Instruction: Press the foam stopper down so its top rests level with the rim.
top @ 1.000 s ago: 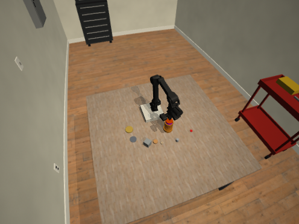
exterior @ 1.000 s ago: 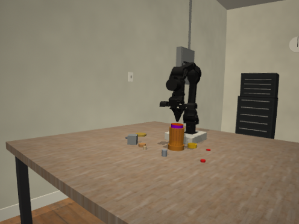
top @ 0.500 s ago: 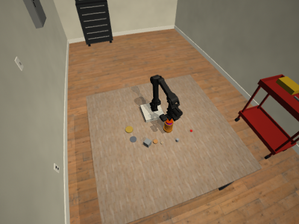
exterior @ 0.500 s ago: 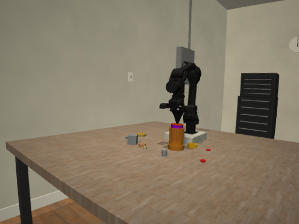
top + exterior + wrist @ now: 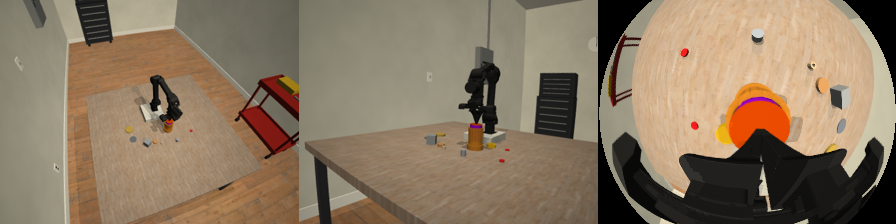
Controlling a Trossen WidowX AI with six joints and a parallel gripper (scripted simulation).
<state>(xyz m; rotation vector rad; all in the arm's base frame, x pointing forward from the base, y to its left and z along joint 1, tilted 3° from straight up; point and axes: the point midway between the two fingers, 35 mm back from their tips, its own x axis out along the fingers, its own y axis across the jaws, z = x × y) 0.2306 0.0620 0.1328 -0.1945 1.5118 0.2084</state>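
Now: hand 50 mm above the orange foam stopper. Also, from my hand: small tan disc: 100 mm ahead, 150 mm to the right, 160 mm below; yellow disc: 90 mm behind, 40 mm to the left, 160 mm below; small grey cylinder: 140 mm ahead, 40 mm to the left, 150 mm below.
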